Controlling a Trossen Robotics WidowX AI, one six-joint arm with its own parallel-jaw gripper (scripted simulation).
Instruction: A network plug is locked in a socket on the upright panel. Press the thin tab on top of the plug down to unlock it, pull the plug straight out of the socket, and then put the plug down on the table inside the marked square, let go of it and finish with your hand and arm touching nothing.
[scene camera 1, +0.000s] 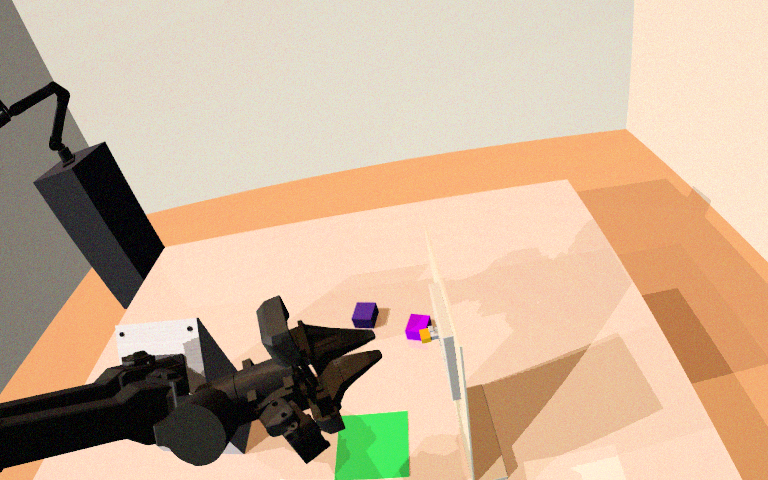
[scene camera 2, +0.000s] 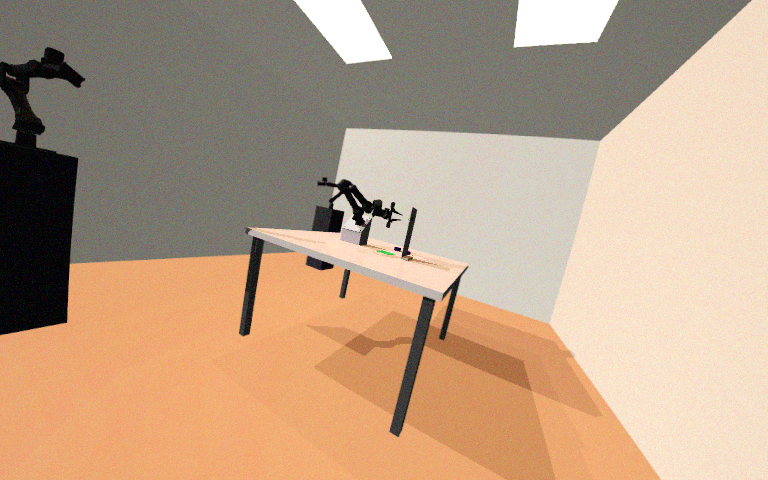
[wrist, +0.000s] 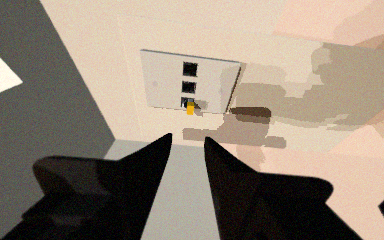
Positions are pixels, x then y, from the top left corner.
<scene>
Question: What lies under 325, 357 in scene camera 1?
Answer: My gripper.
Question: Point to an upright panel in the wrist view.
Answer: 251, 89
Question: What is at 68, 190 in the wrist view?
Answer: My gripper.
</scene>
